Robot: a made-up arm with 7 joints. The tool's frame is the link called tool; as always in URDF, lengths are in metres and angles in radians.
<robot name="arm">
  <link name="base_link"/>
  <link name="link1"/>
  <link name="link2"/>
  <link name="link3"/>
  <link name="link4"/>
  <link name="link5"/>
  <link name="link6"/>
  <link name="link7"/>
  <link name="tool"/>
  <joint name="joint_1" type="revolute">
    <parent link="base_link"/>
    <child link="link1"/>
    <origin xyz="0 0 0.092"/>
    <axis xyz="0 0 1"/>
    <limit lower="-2.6" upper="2.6" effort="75" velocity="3"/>
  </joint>
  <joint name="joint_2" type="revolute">
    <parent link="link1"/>
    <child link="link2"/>
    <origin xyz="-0.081 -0.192 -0.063" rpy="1.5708 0 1.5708"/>
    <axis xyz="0 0 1"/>
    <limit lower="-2.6" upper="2.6" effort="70" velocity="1.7"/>
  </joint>
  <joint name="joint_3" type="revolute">
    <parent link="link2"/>
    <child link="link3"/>
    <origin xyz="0.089 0.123 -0.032" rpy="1.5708 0 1.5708"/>
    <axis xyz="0 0 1"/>
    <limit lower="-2.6" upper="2.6" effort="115" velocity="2.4"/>
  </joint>
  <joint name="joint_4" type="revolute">
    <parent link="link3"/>
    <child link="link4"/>
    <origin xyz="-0.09 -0.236 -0.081" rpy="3.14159 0 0"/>
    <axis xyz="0 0 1"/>
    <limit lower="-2.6" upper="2.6" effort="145" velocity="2.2"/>
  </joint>
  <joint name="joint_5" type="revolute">
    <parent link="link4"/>
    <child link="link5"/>
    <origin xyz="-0.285 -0.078 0.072" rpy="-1.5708 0 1.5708"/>
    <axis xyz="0 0 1"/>
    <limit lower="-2.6" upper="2.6" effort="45" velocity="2"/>
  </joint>
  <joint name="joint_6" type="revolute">
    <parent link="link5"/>
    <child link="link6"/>
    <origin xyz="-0.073 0.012 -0.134" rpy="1.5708 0 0"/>
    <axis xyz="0 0 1"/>
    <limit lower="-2.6" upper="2.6" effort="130" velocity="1.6"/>
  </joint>
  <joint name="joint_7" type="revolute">
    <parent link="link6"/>
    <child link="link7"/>
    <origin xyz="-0.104 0.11 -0.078" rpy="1.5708 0 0"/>
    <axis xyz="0 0 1"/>
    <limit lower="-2.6" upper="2.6" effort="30" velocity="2.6"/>
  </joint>
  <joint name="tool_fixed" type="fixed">
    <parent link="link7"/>
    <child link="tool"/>
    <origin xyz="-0.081 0.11 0.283" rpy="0 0 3.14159"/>
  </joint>
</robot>
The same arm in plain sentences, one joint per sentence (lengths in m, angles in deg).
The arm has seven revolute joints in a row. What follows holds with every joint at zero, and every direction is one of the base frame's.
Joint 1 lies 0.092 m along +z from the base frame's origin and turns about +z, from -148.97 to 148.97 deg.
Joint 2 lies 0.081 m along -x and 0.192 m along -y and 0.063 m along -z from joint 1 and turns about +x, from -148.97 to 148.97 deg.
Joint 3 lies 0.032 m along -x and 0.089 m along +y and 0.123 m along +z from joint 2 and turns about +y, from -148.97 to 148.97 deg.
Joint 4 lies 0.236 m along -x and 0.081 m along -y and 0.09 m along -z from joint 3 and turns about -y, from -148.97 to 148.97 deg.
Joint 5 lies 0.078 m along +x and 0.072 m along -y and 0.285 m along -z from joint 4 and turns about -z, from -148.97 to 148.97 deg.
Joint 6 lies 0.073 m along +x and 0.012 m along +y and 0.134 m along +z from joint 5 and turns about -y, from -148.97 to 148.97 deg.
Joint 7 lies 0.104 m along +x and 0.078 m along +y and 0.11 m along -z from joint 6 and turns about +z, from -148.97 to 148.97 deg.
The tool frame, which is the frame that the pose is given for, lies 0.081 m along +x and 0.11 m along -y and 0.283 m along +z from joint 7; its axes are the base frame's turned by roll 0, pitch 0 and yaw 0 deg (as in URDF: about the fixed x, then y, then z).

